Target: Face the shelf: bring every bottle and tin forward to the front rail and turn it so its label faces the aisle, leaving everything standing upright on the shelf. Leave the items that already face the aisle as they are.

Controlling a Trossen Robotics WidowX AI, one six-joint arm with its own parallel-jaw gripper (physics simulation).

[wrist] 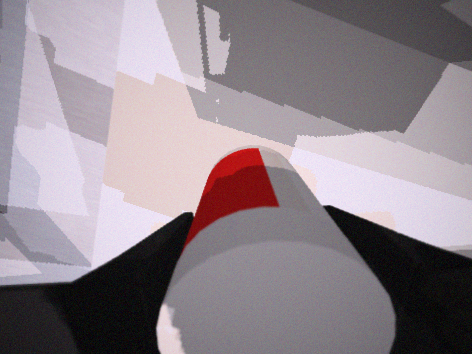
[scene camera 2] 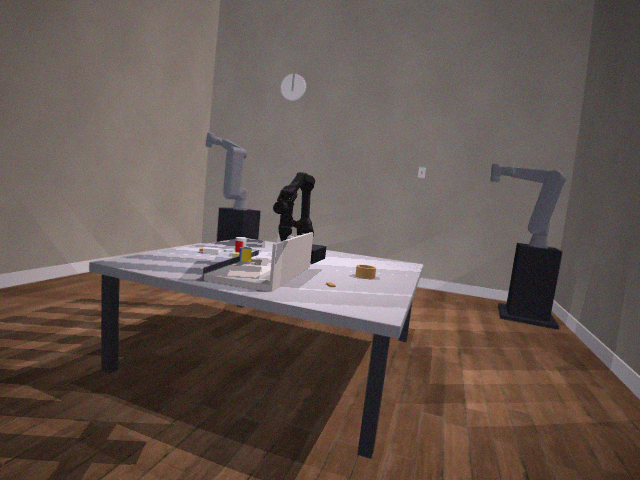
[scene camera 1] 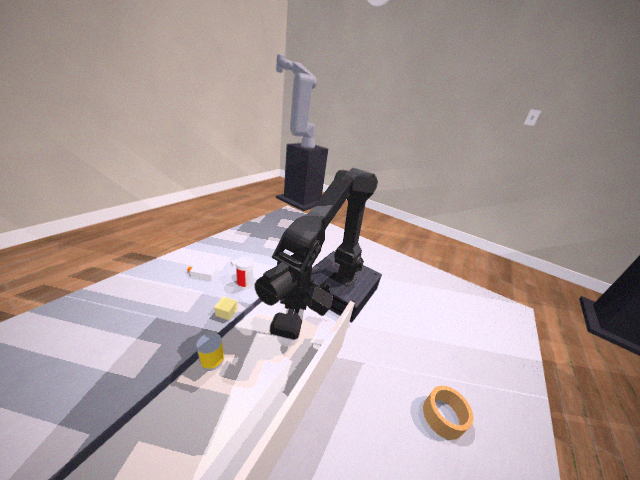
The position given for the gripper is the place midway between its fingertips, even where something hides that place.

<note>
In view: the gripper (scene camera 1: pixel 291 326) and a white back panel (scene camera 1: pixel 269 449).
The gripper shows as well in the wrist view (wrist: pixel 256 217). The white back panel also shows in scene camera 2 (scene camera 2: pixel 290 257).
</note>
